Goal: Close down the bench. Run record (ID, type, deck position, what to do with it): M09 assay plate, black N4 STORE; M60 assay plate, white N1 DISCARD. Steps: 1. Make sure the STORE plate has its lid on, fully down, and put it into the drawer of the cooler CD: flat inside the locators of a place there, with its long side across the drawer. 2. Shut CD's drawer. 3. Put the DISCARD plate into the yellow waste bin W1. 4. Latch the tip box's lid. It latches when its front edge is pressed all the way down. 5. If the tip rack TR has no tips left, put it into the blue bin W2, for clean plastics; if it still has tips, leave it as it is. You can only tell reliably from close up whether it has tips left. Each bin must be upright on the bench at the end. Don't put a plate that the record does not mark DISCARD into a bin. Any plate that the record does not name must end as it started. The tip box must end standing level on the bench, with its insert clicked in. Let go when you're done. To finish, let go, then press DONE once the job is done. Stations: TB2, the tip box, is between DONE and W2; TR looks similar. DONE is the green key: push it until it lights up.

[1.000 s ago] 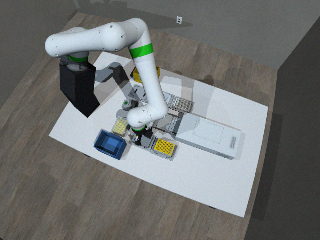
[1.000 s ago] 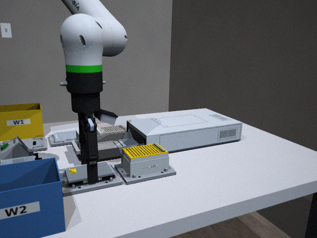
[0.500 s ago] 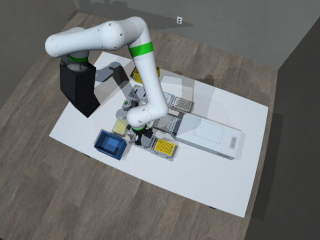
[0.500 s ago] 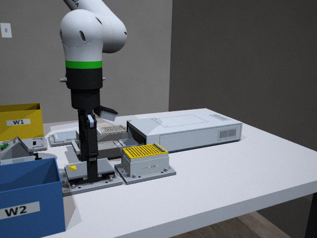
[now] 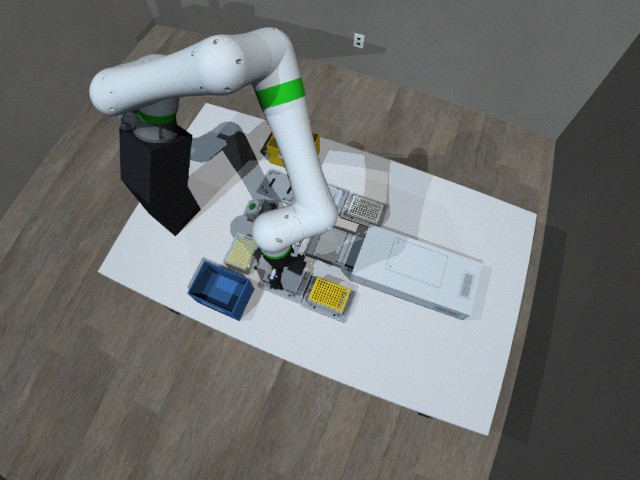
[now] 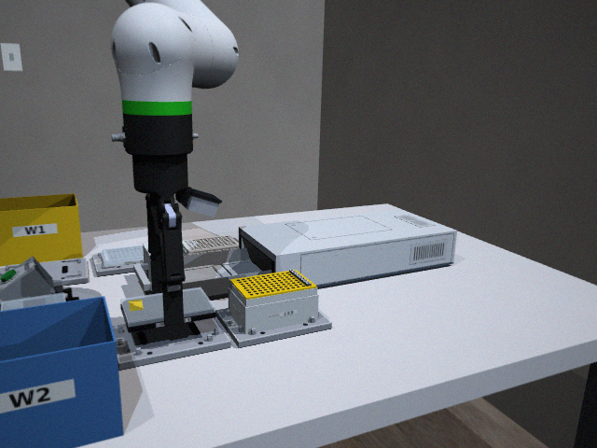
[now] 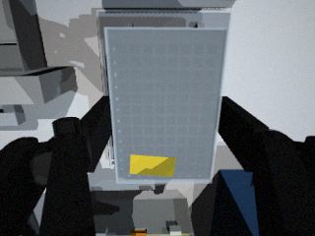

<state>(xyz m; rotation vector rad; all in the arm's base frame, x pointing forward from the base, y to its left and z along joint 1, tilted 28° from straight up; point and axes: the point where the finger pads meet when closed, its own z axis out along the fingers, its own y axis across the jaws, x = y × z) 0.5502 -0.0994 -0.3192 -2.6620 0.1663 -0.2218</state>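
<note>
My gripper is now 180 mm to the right of the cooler drawer, 150 mm short of it and 40 mm above it. Round my hand: yellow insert (180 mm behind, 40 mm to the left, 20 mm below); black plate (20 mm below); yellow-topped tip rack TR (160 mm ahead, 30 mm to the right, 20 mm below).
</note>
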